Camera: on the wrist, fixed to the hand. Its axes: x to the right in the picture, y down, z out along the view.
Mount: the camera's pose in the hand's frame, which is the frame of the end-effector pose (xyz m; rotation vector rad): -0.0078 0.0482 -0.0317 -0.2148 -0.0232 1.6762
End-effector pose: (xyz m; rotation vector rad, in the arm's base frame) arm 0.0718 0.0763 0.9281 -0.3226 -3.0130 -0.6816
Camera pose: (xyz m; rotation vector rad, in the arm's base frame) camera 0.0892 0.1037 0.9764 -2.2705 -1.5645 -0.6405
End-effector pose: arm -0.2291 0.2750 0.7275 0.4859 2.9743 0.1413
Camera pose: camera -0.2112 0.3157 0.7651 2.5593 1.6280 0.5206
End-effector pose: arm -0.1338 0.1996 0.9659 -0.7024 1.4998 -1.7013
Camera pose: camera -0.1463 0.2225 0.9139 0.4641 1.4396 -0.2316
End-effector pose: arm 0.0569 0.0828 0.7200 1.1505 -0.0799 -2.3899
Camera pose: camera 0.1040 0.0486 0.7175 0.4755 -0.5288 -0.8598
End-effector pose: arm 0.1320 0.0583 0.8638 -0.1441 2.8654 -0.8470
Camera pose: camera 0.1319 0.1165 0.8647 1.8017 1.8800 -0.1093
